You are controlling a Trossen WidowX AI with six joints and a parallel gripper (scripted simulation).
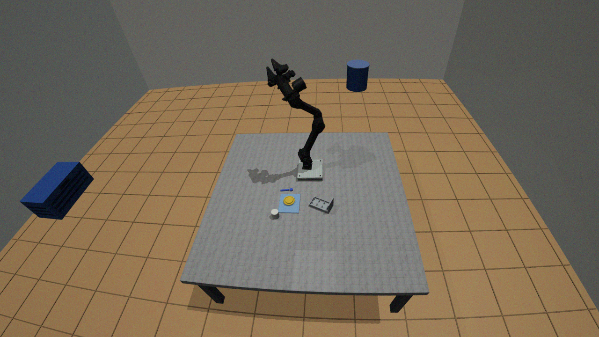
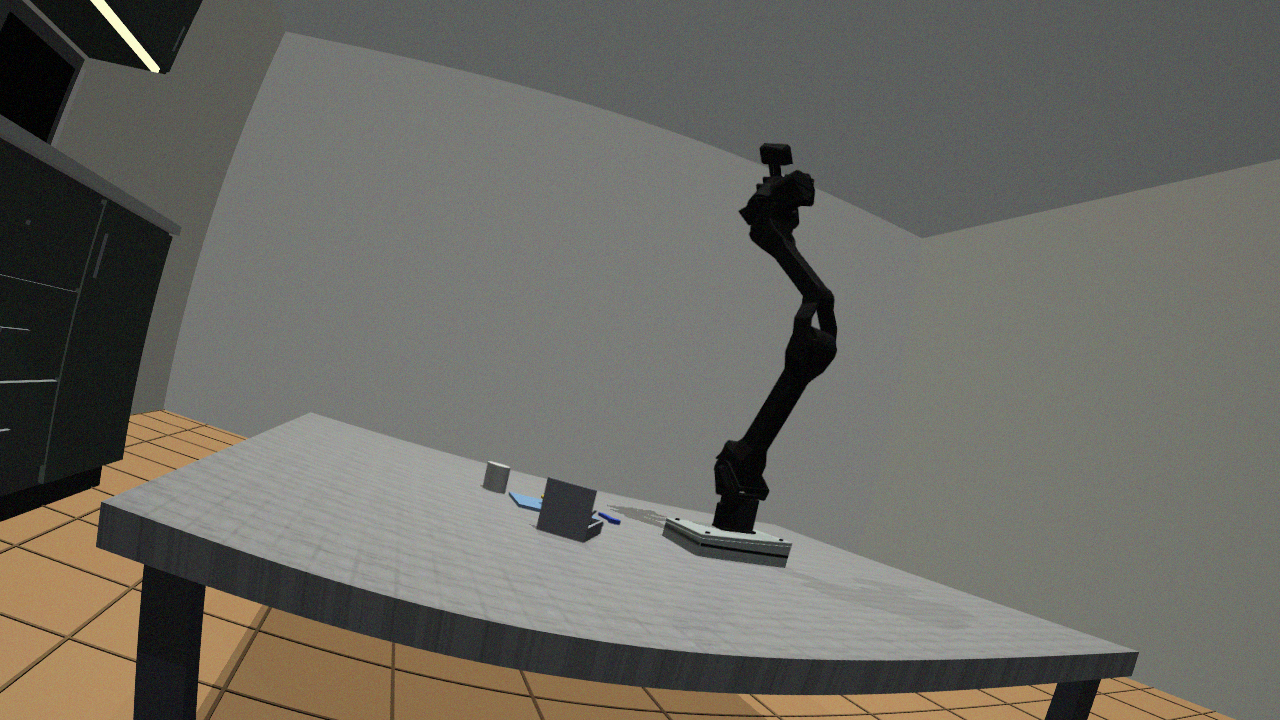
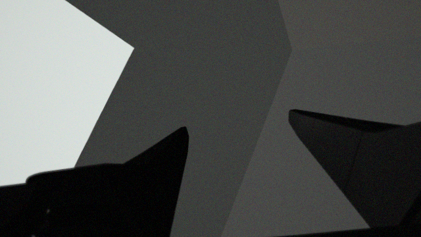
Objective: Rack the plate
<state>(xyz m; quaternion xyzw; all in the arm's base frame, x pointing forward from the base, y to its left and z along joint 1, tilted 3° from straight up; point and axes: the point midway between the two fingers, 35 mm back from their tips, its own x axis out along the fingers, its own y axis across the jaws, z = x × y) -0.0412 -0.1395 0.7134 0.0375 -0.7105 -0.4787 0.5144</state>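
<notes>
Now: the yellow plate 76 cm below my gripper tip, 32 cm ahead of it and 9 cm to the left of it. From my gripper tip the other things lie so: light blue mat: 77 cm below, 33 cm ahead, 10 cm to the left; blue spoon: 77 cm below, 22 cm ahead, 6 cm to the left; white cup: 75 cm below, 44 cm ahead, 3 cm to the left.
</notes>
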